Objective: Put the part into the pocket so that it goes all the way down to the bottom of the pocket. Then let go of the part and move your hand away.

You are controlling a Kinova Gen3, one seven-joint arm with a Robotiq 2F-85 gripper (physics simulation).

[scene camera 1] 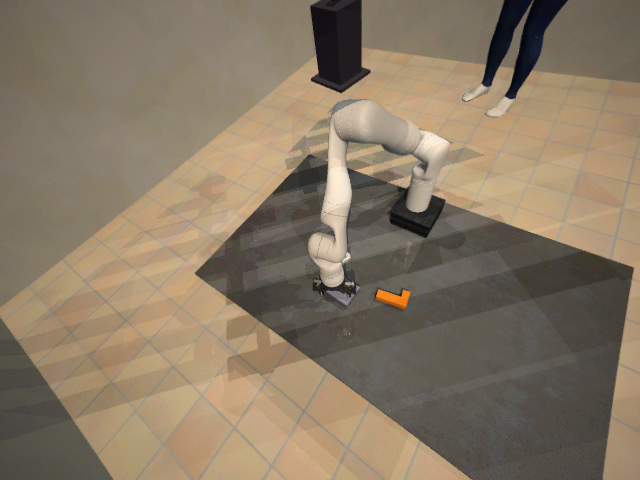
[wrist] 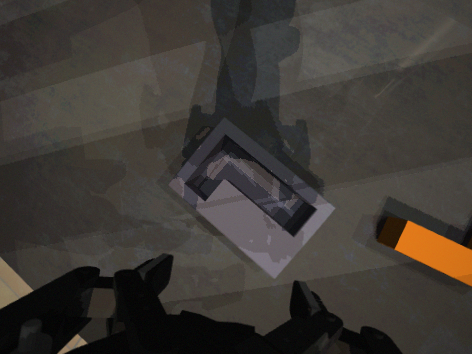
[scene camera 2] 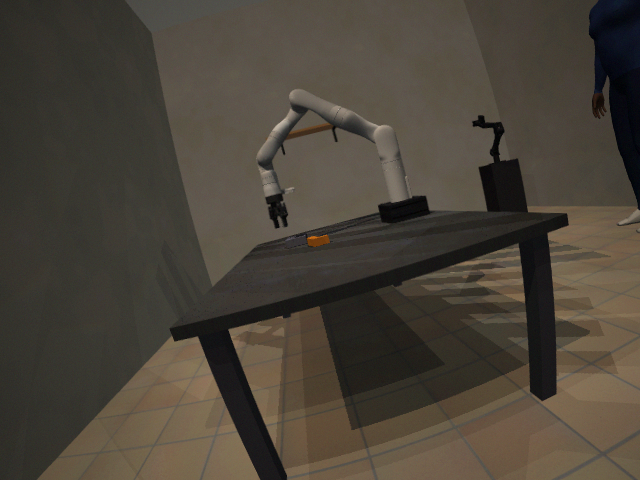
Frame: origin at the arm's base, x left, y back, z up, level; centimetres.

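Seen in the pictures: gripper, fingertip midpoint: [scene camera 1: 335, 294] [wrist: 230, 281] [scene camera 2: 281, 227]; arm's base, origin of the base link: [scene camera 1: 416, 203] [scene camera 2: 401, 200].
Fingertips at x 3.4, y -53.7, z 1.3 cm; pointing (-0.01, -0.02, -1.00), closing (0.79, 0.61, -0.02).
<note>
Offsets run from my fingertips to a thing's top centre. Level surfaces: height alone.
An orange L-shaped part @(dz -6.2, dx +13.4, dy +16.2 cm) [scene camera 1: 393, 298] [scene camera 2: 318, 240] [wrist: 435, 250] lies flat on the table, to the right of the grey block in scene camera 1; part of it is cut off at the right edge of the wrist view. The grey block @(dz -5.6, dx -3.5, dy +4.6 cm) [scene camera 1: 347, 297] [scene camera 2: 296, 241] [wrist: 240, 220] lies on the table, its L-shaped pocket facing up and empty in the wrist view. My gripper [scene camera 1: 334, 292] [scene camera 2: 280, 226] [wrist: 230, 281] is open and empty, pointing down above the table near the block, clear of both things. In scene camera 1 it hides part of the block.
The dark table @(dz -9.2 cm) [scene camera 1: 465, 351] [scene camera 2: 289, 281] bears the arm's black base [scene camera 1: 417, 214] [scene camera 2: 403, 208] behind the part. A dark pedestal [scene camera 1: 337, 46] [scene camera 2: 504, 186] and a standing person [scene camera 1: 522, 51] [scene camera 2: 620, 87] are beyond the table.
</note>
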